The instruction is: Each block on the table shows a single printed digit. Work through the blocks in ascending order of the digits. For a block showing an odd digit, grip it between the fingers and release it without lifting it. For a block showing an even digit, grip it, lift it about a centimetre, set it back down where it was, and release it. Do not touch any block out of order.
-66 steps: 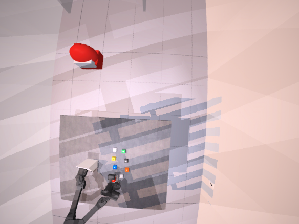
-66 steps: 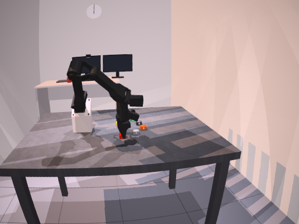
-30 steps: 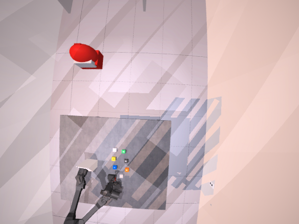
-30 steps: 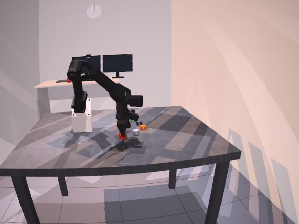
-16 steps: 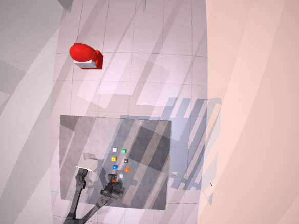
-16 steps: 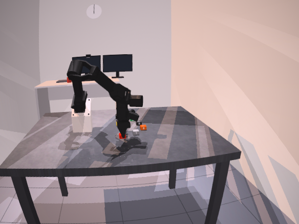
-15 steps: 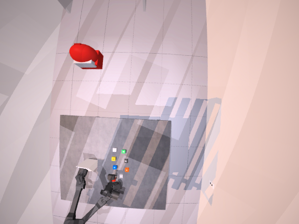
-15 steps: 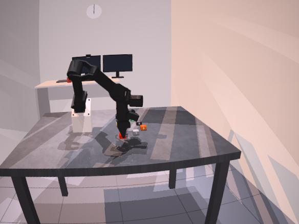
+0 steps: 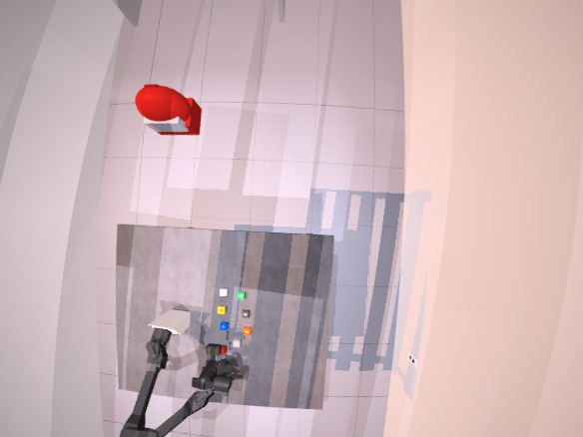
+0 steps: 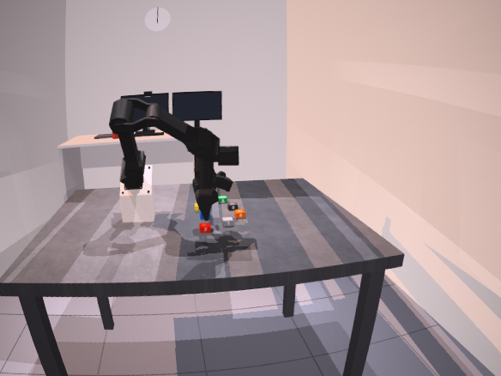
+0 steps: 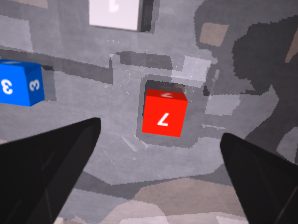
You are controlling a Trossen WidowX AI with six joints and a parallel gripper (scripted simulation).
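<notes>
Now: gripper tip 40 mm above the red block. From my gripper tip the other things lie so: yellow block: 200 mm to the left, 40 mm below, 10 mm behind; blue block: 120 mm to the left, 40 mm below; white block: 290 mm to the left, 40 mm below, 10 mm behind.
</notes>
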